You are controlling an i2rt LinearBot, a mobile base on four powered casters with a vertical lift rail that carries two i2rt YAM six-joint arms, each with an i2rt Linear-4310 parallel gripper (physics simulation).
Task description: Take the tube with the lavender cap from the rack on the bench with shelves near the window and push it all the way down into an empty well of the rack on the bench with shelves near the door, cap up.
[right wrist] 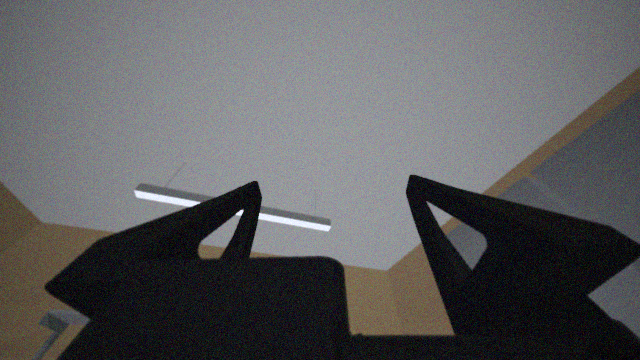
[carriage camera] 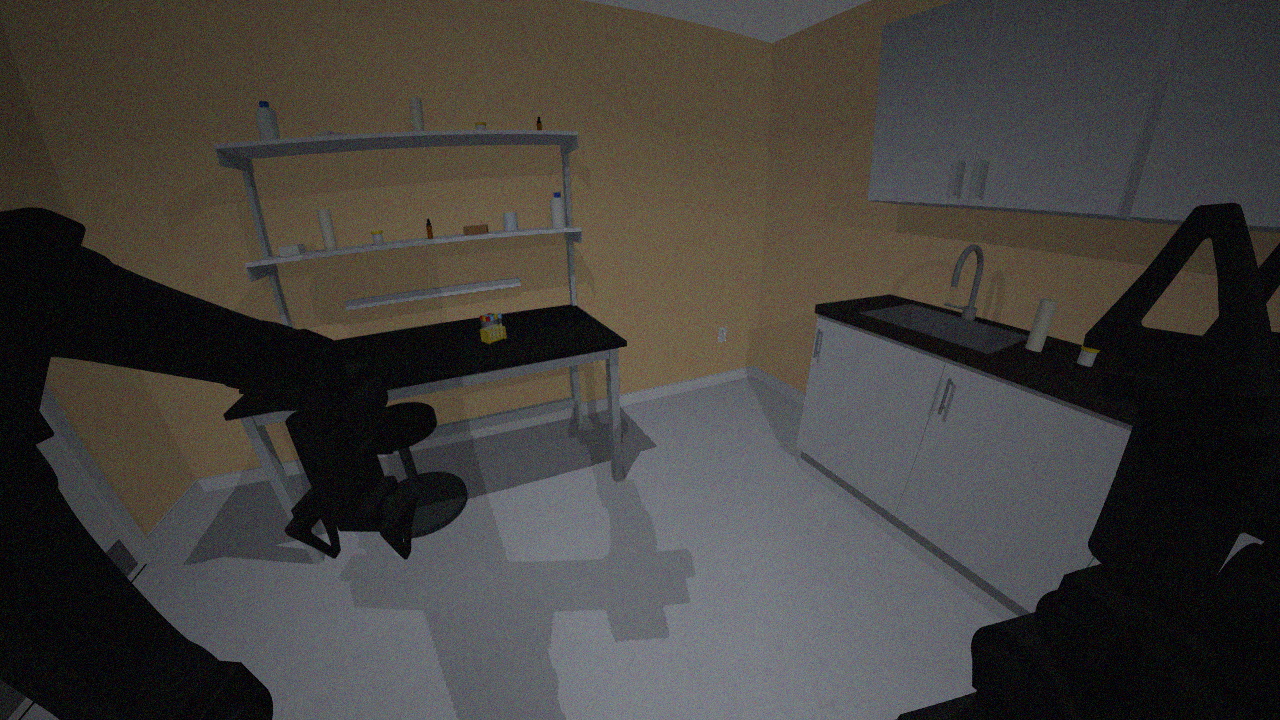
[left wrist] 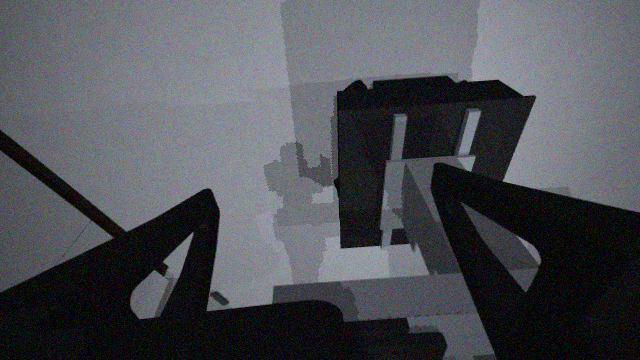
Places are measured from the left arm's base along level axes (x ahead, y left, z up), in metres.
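Where they show: left gripper, between the fingertips: (carriage camera: 372, 555) (left wrist: 323, 187); right gripper, between the fingertips: (right wrist: 332, 186) (carriage camera: 1270, 214).
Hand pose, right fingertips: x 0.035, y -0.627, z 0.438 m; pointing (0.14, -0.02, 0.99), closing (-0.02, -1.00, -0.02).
Observation:
After its pixels a point has its place.
A small yellow rack (carriage camera: 493, 334) @(x 1.566, y 0.221, z -0.097 m) with several tiny coloured caps stands on the black-topped bench (carriage camera: 563, 335) @(x 1.617, y -0.084, z -0.133 m) with shelves in the carriage view. The caps are too small and dim to tell whether one is lavender. No window or door shows, so I cannot tell which bench this is. A second rack does not show. My left gripper (carriage camera: 371, 548) @(x 0.249, y 0.009, z 0.038 m) (left wrist: 323, 187) @(x 0.249, y 0.009, z 0.038 m) is open and empty, pointing down in front of the bench, left of and lower in the picture than the rack. My right gripper (right wrist: 332, 186) @(x 0.035, y -0.627, z 0.438 m) is open and empty, pointing up towards the ceiling, far from the rack.
A black round stool (carriage camera: 435, 503) @(x 1.350, y 0.592, z -0.865 m) stands by the bench, partly behind the left gripper. Two shelves (carriage camera: 411, 140) @(x 1.743, y 0.552, z 0.762 m) with bottles hang above the bench. A sink counter (carriage camera: 895, 394) @(x 1.082, y -1.385, z -0.238 m) stands at the right under wall cabinets (carriage camera: 1011, 116) @(x 1.106, y -1.687, z 0.790 m). The robot's dark base (left wrist: 362, 200) @(x -0.317, y -0.129, z -0.595 m) shows in the left wrist view.

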